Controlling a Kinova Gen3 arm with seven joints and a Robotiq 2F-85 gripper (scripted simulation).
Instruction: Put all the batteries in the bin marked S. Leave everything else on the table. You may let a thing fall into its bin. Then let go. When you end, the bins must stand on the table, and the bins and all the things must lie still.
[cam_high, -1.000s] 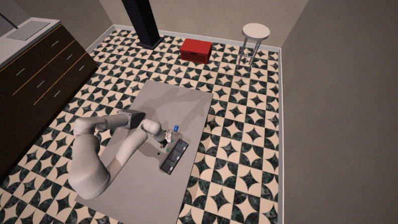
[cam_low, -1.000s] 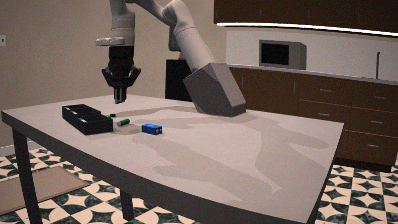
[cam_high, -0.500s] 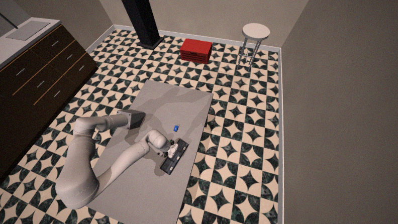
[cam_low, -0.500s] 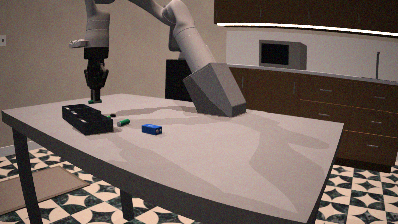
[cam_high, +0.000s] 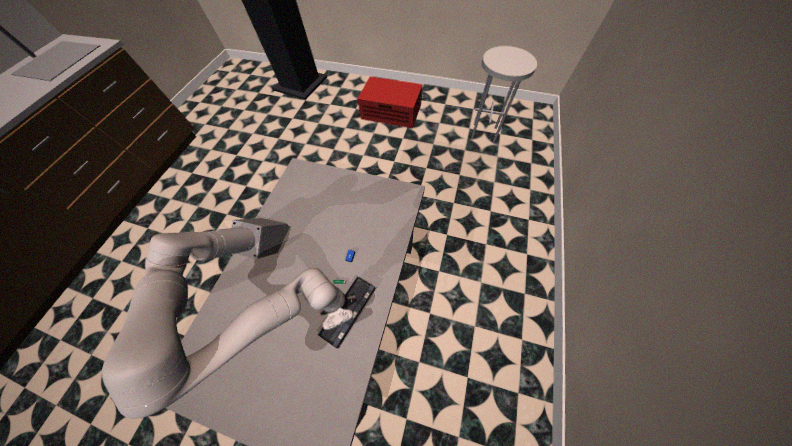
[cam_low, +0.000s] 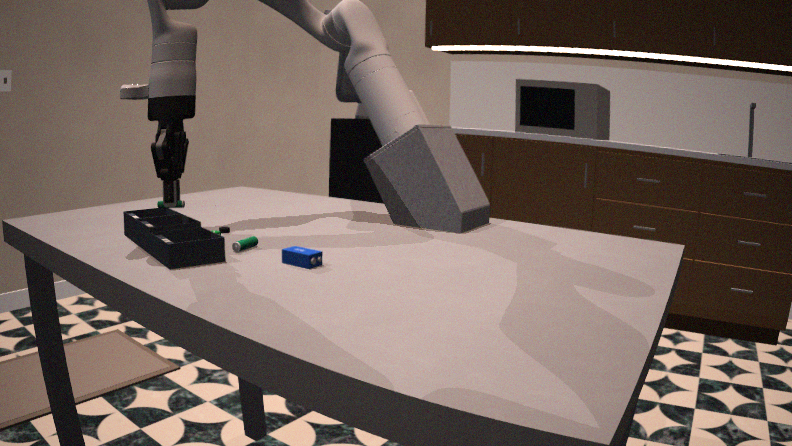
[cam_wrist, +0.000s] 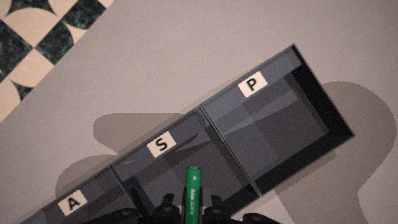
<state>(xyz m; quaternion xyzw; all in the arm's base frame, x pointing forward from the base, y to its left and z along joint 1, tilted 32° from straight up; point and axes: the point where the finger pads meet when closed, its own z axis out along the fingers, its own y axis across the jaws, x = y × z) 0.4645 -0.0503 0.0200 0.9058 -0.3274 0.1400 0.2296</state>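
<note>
My gripper is now 10 mm short of the bin row and 60 mm above it. From my hand the other things lie so: small black nut (120 mm behind, 40 mm to the right, 70 mm below); green battery (80 mm behind, 80 mm to the left, 70 mm below); green die (70 mm behind, 20 mm to the left, 70 mm below).
</note>
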